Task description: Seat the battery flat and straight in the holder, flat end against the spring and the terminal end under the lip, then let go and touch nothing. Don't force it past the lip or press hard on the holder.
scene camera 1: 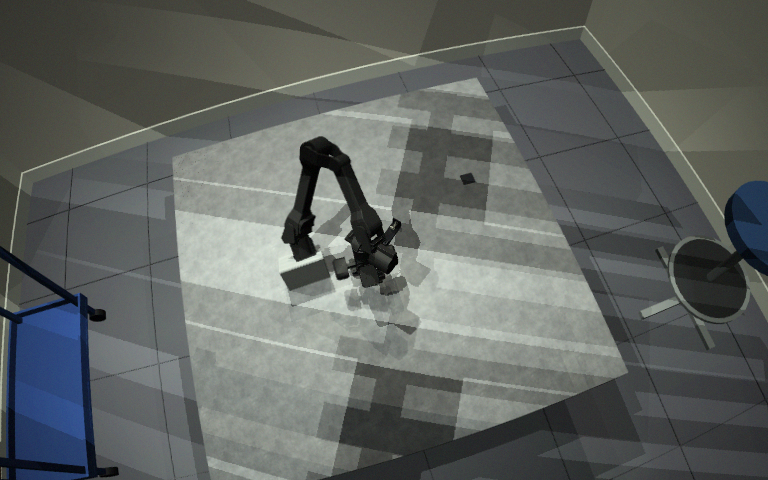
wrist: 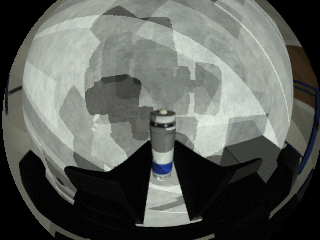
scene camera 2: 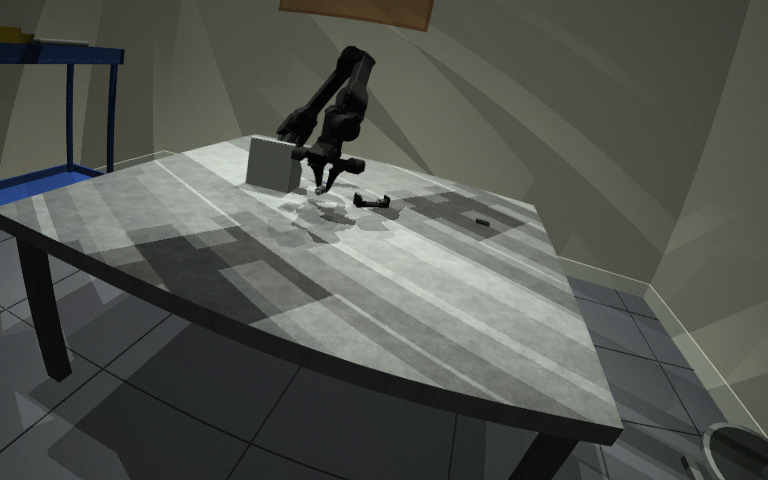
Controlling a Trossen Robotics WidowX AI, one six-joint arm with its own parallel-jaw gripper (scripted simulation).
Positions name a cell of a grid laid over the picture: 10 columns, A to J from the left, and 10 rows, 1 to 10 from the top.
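The gripper (scene camera 2: E4), visible also in scene camera 1 (scene camera 1: E6) and the wrist view (wrist: F7), holds a battery (wrist: F6). Scene camera 1 does not show the battery, hidden by the gripper.
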